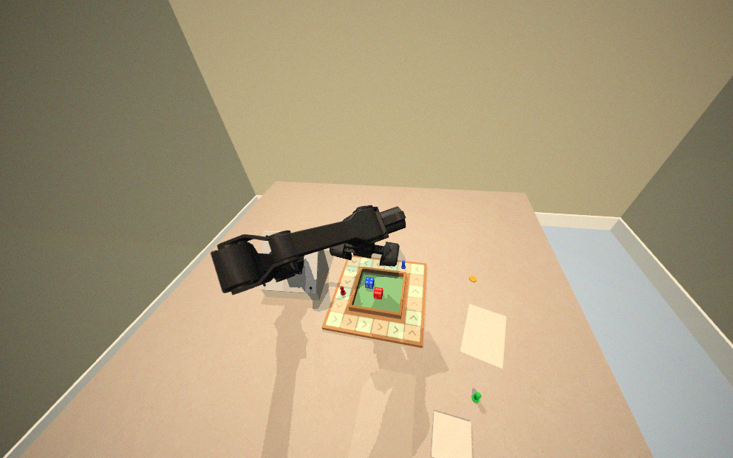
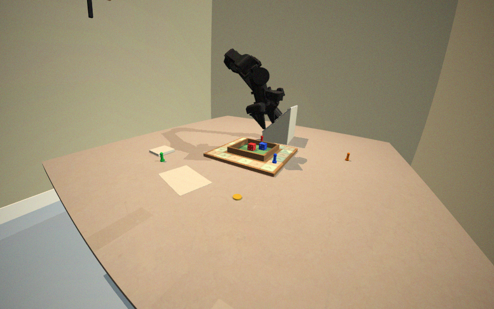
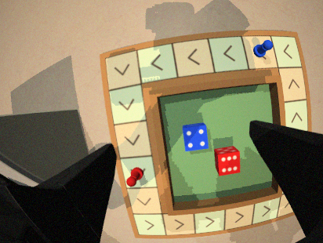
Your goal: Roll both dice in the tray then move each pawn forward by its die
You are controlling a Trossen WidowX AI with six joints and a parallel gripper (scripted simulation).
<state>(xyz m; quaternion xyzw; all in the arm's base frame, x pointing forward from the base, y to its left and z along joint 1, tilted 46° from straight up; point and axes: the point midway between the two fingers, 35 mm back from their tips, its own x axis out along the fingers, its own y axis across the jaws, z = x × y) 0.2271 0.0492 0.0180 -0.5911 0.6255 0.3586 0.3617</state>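
Now: gripper tip 70 mm past the red pawn, 60 mm to the left of it and 80 mm above it. From my gripper tip the other things lie so: blue pawn 110 mm ahead, 70 mm to the left, 80 mm below; then green tray 40 mm ahead, 40 mm to the right, 110 mm below; then orange pawn 110 mm behind, 320 mm to the left, 100 mm below.
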